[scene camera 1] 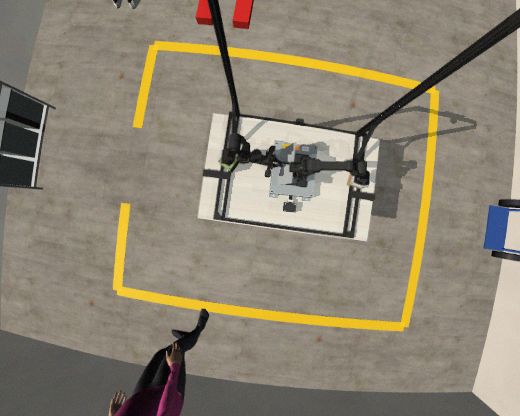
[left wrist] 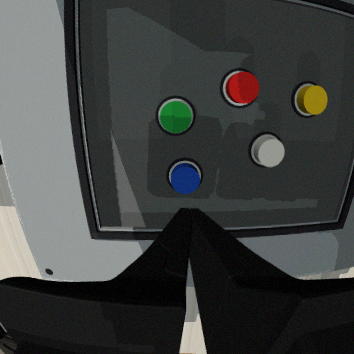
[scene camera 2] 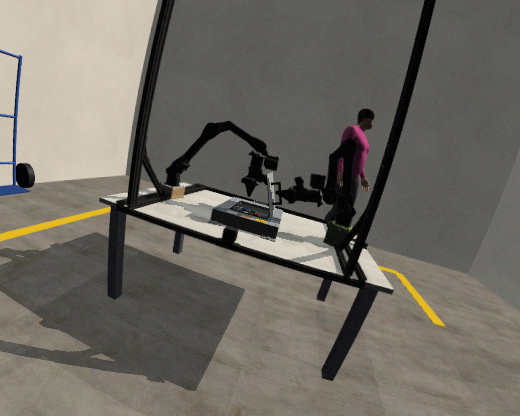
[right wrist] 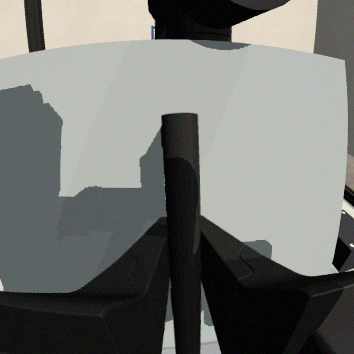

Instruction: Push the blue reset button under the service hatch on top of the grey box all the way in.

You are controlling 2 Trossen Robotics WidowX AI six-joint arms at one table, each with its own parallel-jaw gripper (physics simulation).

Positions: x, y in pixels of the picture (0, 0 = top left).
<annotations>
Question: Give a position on a yellow button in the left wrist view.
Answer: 312, 99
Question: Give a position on a green button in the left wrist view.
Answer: At 175, 116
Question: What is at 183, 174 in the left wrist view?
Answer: A blue reset button.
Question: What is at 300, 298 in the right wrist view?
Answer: My right gripper.
</annotations>
